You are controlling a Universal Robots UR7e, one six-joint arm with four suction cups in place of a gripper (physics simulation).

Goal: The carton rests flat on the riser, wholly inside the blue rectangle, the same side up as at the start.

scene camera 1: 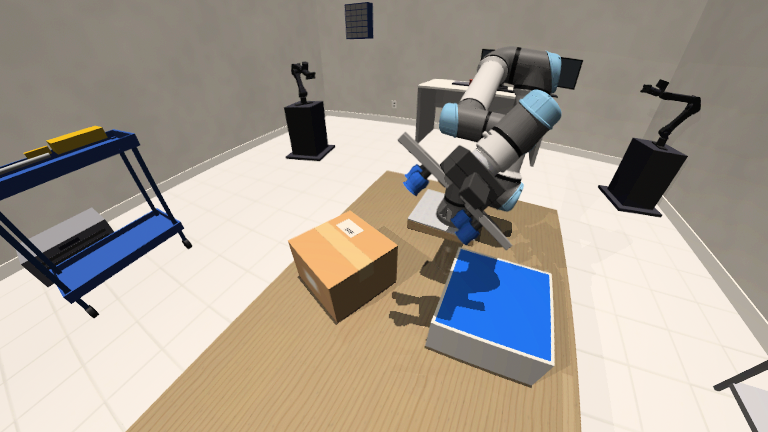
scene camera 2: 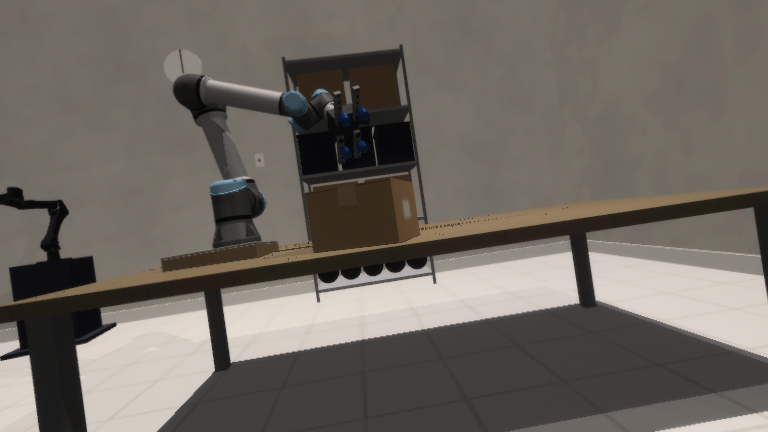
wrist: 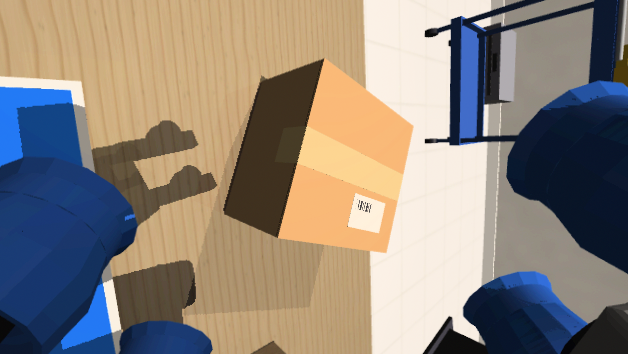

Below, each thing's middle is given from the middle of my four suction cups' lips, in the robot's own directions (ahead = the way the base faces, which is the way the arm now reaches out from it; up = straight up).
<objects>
Now: suction cup 190 mm to the right of the riser with blue rectangle (scene camera 1: pixel 496 314) and 310 mm above it. Round my suction cup: brown carton (scene camera 1: pixel 345 262) 60 mm behind, 260 mm to the right, 290 mm below.
</objects>
